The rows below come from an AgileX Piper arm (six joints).
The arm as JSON. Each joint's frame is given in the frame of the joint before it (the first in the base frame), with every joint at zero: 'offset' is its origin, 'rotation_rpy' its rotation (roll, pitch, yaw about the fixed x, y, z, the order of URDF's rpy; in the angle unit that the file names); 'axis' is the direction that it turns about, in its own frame. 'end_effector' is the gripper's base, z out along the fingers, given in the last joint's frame.
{
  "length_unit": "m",
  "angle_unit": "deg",
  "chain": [
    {
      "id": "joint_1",
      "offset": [
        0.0,
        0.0,
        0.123
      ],
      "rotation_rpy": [
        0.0,
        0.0,
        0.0
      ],
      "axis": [
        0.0,
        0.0,
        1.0
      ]
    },
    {
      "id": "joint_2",
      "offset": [
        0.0,
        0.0,
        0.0
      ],
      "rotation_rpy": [
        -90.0,
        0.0,
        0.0
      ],
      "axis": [
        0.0,
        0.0,
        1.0
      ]
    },
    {
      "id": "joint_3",
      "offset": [
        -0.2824,
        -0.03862,
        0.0
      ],
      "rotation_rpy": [
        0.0,
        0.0,
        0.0
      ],
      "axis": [
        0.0,
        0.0,
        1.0
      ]
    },
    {
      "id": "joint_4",
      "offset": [
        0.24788,
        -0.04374,
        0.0
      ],
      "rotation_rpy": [
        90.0,
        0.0,
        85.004
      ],
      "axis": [
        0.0,
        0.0,
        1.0
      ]
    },
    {
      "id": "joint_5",
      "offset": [
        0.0,
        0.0,
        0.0
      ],
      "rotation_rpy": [
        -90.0,
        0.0,
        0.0
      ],
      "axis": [
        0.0,
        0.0,
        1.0
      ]
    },
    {
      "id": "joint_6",
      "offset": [
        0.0,
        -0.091,
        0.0
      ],
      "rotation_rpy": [
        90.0,
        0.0,
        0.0
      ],
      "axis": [
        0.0,
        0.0,
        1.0
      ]
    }
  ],
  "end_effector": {
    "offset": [
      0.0,
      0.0,
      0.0
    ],
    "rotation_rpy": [
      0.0,
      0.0,
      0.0
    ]
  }
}
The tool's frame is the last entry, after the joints.
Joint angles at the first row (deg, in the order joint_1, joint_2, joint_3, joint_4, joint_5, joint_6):
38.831 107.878 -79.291 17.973 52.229 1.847
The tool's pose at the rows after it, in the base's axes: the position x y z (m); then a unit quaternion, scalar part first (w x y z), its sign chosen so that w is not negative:
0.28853 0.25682 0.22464 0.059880 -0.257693 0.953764 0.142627
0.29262 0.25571 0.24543 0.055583 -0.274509 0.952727 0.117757
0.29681 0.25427 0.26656 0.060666 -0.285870 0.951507 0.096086
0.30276 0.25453 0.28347 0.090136 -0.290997 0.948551 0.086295
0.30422 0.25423 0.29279 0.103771 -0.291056 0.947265 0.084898
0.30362 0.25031 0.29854 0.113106 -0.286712 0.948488 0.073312
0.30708 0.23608 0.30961 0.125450 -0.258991 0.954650 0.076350
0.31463 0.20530 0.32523 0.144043 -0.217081 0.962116 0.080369
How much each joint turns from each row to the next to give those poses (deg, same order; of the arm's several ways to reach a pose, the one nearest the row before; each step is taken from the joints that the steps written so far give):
-0.001 0.000 -2.760 -3.427 4.694 0.085
0.001 0.001 -5.160 -3.423 6.603 0.725
0.000 -0.001 -5.029 -3.018 5.356 0.499
0.001 -0.104 -3.593 -2.439 0.930 0.227
0.000 -0.301 -1.574 -0.787 0.459 0.232
-0.001 -0.821 -0.089 -1.800 0.371 0.945
-1.931 -1.790 0.219 -0.137 0.126 1.420
-4.520 -3.070 0.996 0.317 -0.001 0.404

